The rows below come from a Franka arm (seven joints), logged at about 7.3 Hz.
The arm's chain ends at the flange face. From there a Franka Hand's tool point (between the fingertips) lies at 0.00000 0.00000 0.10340 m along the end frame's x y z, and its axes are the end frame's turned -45 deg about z.
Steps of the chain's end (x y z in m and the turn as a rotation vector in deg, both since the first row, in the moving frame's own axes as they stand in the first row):
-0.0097 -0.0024 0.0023 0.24 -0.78 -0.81
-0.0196 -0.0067 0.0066 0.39 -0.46 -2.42
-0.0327 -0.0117 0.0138 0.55 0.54 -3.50
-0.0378 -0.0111 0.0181 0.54 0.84 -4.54
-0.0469 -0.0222 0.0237 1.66 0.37 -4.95
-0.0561 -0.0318 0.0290 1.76 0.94 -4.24
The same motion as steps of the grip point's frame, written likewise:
-0.0059 -0.0099 0.0023 0.72 -0.38 -0.81
-0.0092 -0.0197 0.0066 0.60 -0.05 -2.42
-0.0135 -0.0315 0.0138 0.01 0.77 -3.50
-0.0171 -0.0343 0.0181 -0.21 0.98 -4.54
-0.0149 -0.0506 0.0237 0.91 1.44 -4.95
-0.0138 -0.0633 0.0289 0.58 1.91 -4.24

